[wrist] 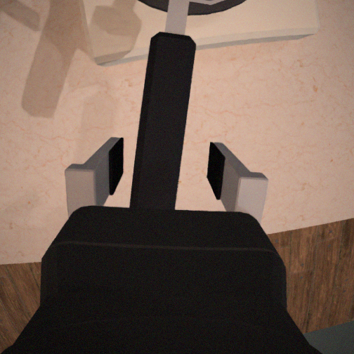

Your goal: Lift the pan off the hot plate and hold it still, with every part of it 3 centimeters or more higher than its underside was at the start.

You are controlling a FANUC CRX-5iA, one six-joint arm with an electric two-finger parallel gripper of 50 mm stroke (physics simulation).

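The pan's black handle (164, 120) runs from top to bottom through the middle of the wrist view, leaning slightly right at its far end. A light metal neck joins it to the pan (216, 1), of which a small part shows at the top edge. The hot plate (250, 27) is a pale block at the top, with a dark round burner (200, 10) partly in view. My gripper (165, 157) is open, one finger on each side of the handle in this view, with gaps on both sides. The handle's near end is hidden behind the gripper body. Whether the handle is at fingertip height I cannot tell.
A pale, veined table top (280, 110) lies below, with its front edge crossing the lower part of the view. Wooden floor (320, 270) shows beyond that edge. Shadows of the arm and gripper fall on the table and hot plate at the upper left.
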